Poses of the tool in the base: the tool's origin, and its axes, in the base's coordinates. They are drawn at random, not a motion.
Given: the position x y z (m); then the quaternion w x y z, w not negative.
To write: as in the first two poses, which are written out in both.
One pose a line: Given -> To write
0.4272 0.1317 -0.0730 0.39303 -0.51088 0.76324 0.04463 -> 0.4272 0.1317 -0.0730 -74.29 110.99 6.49
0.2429 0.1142 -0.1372 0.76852 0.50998 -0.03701 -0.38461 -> 0.2429 0.1142 -0.1372 63.41 -4.60 -47.82
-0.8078 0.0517 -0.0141 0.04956 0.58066 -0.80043 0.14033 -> -0.8078 0.0517 -0.0141 101.34 -139.70 24.49
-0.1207 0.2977 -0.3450 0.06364 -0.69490 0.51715 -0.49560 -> -0.1207 0.2977 -0.3450 -120.25 89.49 -85.77
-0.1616 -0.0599 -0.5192 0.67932 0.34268 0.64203 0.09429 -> -0.1616 -0.0599 -0.5192 44.09 82.61 12.13
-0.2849 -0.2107 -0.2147 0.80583 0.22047 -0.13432 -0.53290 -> -0.2849 -0.2107 -0.2147 27.04 -16.47 -65.35
